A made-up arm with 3 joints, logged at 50 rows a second.
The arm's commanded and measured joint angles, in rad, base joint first. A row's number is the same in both.
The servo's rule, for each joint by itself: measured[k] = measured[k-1] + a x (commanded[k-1-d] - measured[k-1]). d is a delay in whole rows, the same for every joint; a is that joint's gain. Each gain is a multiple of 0.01, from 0.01 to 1. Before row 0 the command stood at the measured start. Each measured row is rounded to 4 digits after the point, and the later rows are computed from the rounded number. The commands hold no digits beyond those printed.
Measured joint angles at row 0: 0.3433 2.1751 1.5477
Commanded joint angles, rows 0 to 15: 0.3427 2.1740 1.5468; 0.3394 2.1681 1.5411; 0.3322 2.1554 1.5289; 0.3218 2.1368 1.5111; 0.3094 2.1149 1.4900; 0.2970 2.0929 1.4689; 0.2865 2.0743 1.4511; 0.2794 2.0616 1.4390; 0.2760 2.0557 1.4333; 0.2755 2.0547 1.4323; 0.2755 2.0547 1.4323; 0.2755 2.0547 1.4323; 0.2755 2.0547 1.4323; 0.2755 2.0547 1.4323; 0.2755 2.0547 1.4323; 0.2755 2.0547 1.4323
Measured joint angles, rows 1 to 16: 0.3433 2.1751 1.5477; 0.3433 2.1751 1.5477; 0.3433 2.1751 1.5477; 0.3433 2.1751 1.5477; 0.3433 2.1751 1.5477; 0.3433 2.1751 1.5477; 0.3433 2.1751 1.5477; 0.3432 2.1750 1.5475; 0.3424 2.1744 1.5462; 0.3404 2.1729 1.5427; 0.3367 2.1700 1.5364; 0.3312 2.1656 1.5271; 0.3244 2.1598 1.5155; 0.3168 2.1530 1.5026; 0.3093 2.1457 1.4899; 0.3026 2.1385 1.4786
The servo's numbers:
d 7
a 0.20 0.08 0.20

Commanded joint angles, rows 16 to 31: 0.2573 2.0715 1.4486; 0.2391 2.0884 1.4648; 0.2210 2.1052 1.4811; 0.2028 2.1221 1.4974; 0.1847 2.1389 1.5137; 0.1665 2.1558 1.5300; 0.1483 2.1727 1.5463; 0.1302 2.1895 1.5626; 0.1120 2.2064 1.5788; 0.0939 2.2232 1.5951; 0.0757 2.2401 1.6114; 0.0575 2.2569 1.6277; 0.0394 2.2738 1.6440; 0.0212 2.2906 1.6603; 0.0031 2.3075 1.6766; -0.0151 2.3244 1.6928
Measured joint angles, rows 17 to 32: 0.2972 2.1318 1.4693; 0.2929 2.1256 1.4619; 0.2894 2.1199 1.4560; 0.2866 2.1147 1.4513; 0.2844 2.1099 1.4475; 0.2826 2.1055 1.4445; 0.2812 2.1014 1.4421; 0.2764 2.0990 1.4434; 0.2689 2.0982 1.4477; 0.2593 2.0988 1.4544; 0.2480 2.1007 1.4630; 0.2353 2.1038 1.4731; 0.2215 2.1080 1.4845; 0.2069 2.1132 1.4969; 0.1916 2.1193 1.5100; 0.1757 2.1263 1.5238
